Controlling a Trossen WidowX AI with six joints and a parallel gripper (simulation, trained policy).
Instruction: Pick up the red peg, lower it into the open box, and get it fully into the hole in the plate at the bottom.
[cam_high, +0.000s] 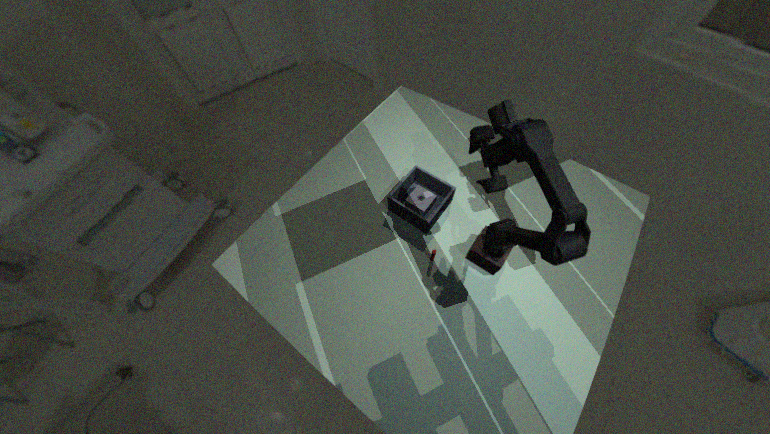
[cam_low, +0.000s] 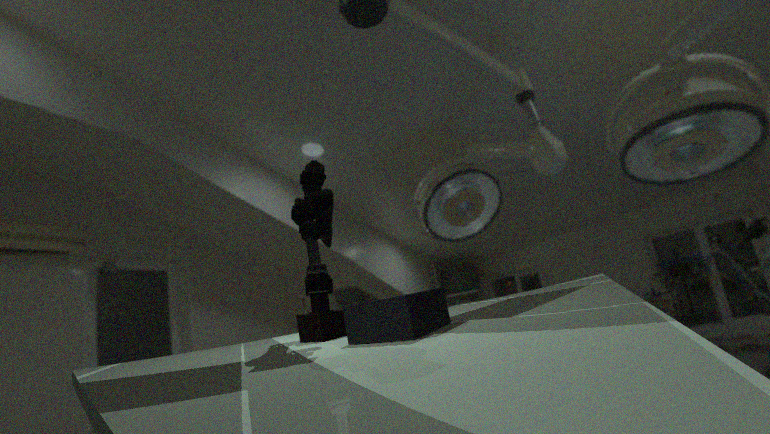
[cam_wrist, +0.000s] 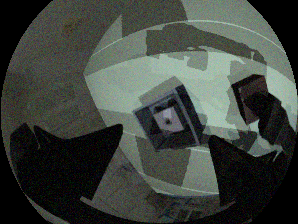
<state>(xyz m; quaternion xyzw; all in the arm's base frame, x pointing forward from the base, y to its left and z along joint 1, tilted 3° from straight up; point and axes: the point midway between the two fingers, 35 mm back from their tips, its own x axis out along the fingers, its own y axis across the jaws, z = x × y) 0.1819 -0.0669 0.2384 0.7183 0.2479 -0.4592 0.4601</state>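
The red peg lies 7 cm behind my gripper tip, 22 cm to the left of it and 25 cm below it. The rest, counted from my gripper tip: dark box: 13 cm ahead, 8 cm to the left, 26 cm below; then pale plate: 13 cm ahead, 8 cm to the left, 24 cm below.
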